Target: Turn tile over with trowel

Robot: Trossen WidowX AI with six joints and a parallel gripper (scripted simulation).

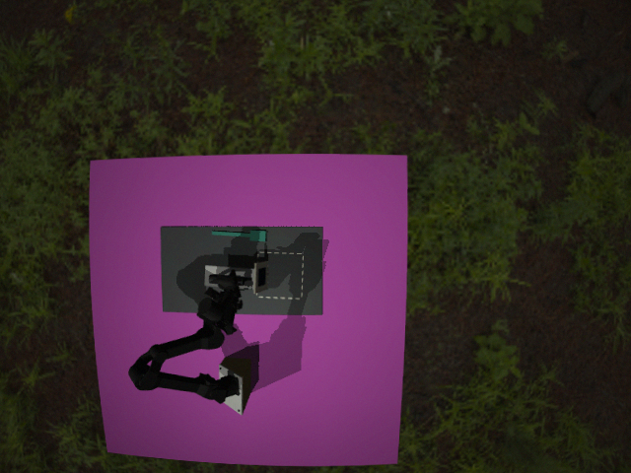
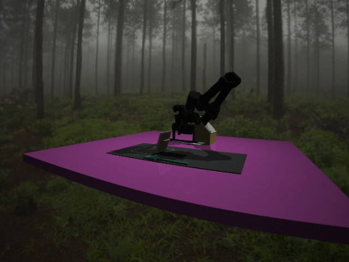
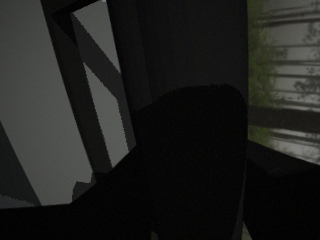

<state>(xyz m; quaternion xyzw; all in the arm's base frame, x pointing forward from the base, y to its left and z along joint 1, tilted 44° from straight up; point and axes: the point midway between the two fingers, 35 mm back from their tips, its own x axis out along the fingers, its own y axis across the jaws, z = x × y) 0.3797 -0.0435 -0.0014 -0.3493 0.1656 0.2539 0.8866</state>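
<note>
My gripper tip is now 9 cm to the left of the cream tile, 6 cm above it and 3 cm past it. Round my gripper tip: teal trowel 13 cm ahead, 11 cm below, 3 cm to the right; dark mat 13 cm below, 1 cm to the left, 1 cm behind.
</note>
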